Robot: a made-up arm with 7 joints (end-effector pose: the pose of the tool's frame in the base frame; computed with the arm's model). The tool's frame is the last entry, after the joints.
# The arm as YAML. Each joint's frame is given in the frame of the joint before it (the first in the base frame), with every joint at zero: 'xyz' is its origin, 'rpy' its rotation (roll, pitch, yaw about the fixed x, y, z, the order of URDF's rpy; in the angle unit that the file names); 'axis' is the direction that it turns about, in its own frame. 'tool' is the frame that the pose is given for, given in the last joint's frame.
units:
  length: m
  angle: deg
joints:
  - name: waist
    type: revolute
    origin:
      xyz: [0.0, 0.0, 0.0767]
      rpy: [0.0, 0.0, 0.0]
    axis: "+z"
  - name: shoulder
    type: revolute
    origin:
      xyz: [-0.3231, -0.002, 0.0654]
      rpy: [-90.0, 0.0, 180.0]
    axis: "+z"
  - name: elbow
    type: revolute
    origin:
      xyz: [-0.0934, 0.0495, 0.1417]
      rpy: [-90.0, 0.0, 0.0]
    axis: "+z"
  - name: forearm
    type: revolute
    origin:
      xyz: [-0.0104, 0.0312, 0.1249]
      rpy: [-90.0, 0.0, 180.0]
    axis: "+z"
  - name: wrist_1
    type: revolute
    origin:
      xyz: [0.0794, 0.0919, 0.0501]
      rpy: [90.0, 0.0, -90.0]
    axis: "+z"
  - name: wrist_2
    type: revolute
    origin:
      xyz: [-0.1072, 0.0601, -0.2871]
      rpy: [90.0, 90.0, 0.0]
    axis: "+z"
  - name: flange
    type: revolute
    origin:
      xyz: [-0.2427, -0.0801, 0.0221]
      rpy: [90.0, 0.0, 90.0]
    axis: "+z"
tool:
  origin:
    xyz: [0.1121, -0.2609, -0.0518]
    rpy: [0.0, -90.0, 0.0]
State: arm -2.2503 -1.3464 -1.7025 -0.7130 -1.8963 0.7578 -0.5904
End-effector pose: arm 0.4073 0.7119 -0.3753 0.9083 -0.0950 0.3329 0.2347
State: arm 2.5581 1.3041 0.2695 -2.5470 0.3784 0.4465 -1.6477
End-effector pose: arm -0.4072 0.4208 0.1780 0.5236 0.4005 -0.5748 0.4848
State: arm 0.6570 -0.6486 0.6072 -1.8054 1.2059 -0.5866 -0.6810
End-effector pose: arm 0.1018 -0.4537 -0.3339 -0.3439 0.5133 0.6917 0.3739
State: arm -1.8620 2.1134 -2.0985 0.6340 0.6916 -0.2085 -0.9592
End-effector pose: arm -0.1239 0.7261 0.2562 0.8889 0.1720 -0.4031 0.1331
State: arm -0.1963 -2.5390 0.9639 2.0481 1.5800 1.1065 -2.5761
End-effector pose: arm -0.4037 0.3832 -0.3235 0.5639 -0.2234 -0.1657 0.7776
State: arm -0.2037 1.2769 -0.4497 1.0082 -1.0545 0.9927 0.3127
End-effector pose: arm -0.2612 -0.4357 0.4274 -0.0766 -0.2907 0.6302 0.7158
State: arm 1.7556 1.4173 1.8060 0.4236 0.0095 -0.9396 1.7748
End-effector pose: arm 0.5280 -0.0487 0.2280 0.8280 -0.5571 0.0280 0.0566
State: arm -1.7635 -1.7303 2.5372 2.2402 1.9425 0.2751 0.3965
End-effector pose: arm 0.0232 0.6997 -0.1721 0.8472 -0.3774 -0.3558 0.1149
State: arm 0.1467 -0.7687 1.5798 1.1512 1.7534 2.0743 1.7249
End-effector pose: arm 0.1682 -0.3778 -0.1093 -0.1972 -0.6749 -0.7102 0.0343
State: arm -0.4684 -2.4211 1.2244 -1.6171 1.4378 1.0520 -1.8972
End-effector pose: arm -1.2203 0.4303 0.2574 -0.7058 -0.0844 -0.6218 0.3287
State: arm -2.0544 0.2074 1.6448 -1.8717 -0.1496 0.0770 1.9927
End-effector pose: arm -0.2250 0.1629 -0.0802 -0.3140 0.6253 0.0135 0.7143
